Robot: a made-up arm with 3 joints. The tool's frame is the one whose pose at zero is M. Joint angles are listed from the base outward.
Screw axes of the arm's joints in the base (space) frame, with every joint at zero. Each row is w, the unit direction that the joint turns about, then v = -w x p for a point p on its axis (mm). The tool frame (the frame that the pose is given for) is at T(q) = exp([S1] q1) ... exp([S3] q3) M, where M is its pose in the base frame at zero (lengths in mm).
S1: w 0 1 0 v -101.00 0.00 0.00
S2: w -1 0 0 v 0.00 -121.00 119.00
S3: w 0 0 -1 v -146.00 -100.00 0.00
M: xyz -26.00 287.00 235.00 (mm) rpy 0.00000 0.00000 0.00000 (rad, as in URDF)
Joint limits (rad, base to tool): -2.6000..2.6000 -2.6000..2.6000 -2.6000..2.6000
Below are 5 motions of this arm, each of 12 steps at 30 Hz.
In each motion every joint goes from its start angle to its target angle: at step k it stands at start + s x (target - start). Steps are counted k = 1, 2, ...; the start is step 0. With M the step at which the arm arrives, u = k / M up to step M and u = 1 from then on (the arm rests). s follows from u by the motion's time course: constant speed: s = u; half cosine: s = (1 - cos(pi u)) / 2; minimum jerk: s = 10 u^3 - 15 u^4 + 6 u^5.
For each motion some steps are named. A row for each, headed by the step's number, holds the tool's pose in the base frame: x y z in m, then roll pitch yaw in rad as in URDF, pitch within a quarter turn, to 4 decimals.
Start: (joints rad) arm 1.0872 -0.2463 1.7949
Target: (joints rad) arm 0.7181 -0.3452 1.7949
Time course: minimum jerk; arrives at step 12
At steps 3, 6, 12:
3: 0.1066 0.0161 0.1380 -1.0664 -0.0694 -1.9029
6: 0.0968 0.0126 0.1506 -0.9365 0.0016 -1.9399
12: 0.0825 0.0085 0.1635 -0.7779 0.1024 -1.9676

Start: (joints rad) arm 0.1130 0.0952 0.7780
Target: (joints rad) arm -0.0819 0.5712 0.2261
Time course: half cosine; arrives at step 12
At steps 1, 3, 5, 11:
1: 0.0646 0.2073 0.2201 -0.1503 0.0074 -0.7635
3: 0.0571 0.2241 0.2147 -0.1807 -0.0404 -0.6865
5: 0.0428 0.2510 0.2009 -0.2515 -0.1114 -0.5538
11: 0.0019 0.3040 0.1393 -0.5346 -0.2019 -0.2028

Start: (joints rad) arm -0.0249 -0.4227 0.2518
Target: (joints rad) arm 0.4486 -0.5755 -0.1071
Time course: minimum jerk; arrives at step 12
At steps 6, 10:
6: 0.0259 0.2069 0.2977 0.4842 0.2460 -0.0655
10: 0.0519 0.2042 0.3084 0.6038 0.3795 0.0855

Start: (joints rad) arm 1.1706 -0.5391 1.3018
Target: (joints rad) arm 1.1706 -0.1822 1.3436
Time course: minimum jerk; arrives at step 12
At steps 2, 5, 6, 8, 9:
2: 0.1276 0.0556 0.0946 -1.1880 0.4470 -1.9614
5: 0.1326 0.0647 0.0973 -1.1744 0.3942 -1.8581
6: 0.1347 0.0693 0.0984 -1.1695 0.3677 -1.8081
8: 0.1383 0.0784 0.1005 -1.1631 0.3169 -1.7151
9: 0.1395 0.0818 0.1011 -1.1616 0.2982 -1.6814

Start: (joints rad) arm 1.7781 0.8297 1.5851
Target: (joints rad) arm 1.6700 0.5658 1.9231
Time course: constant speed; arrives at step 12
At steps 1, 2, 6, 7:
1: 0.1269 0.1648 0.0370 -1.7081 0.1008 -0.7671
2: 0.1316 0.1595 0.0397 -1.7045 0.0635 -0.7846
6: 0.1476 0.1375 0.0527 -1.6885 -0.0838 -0.8573
7: 0.1510 0.1318 0.0565 -1.6840 -0.1201 -0.8763

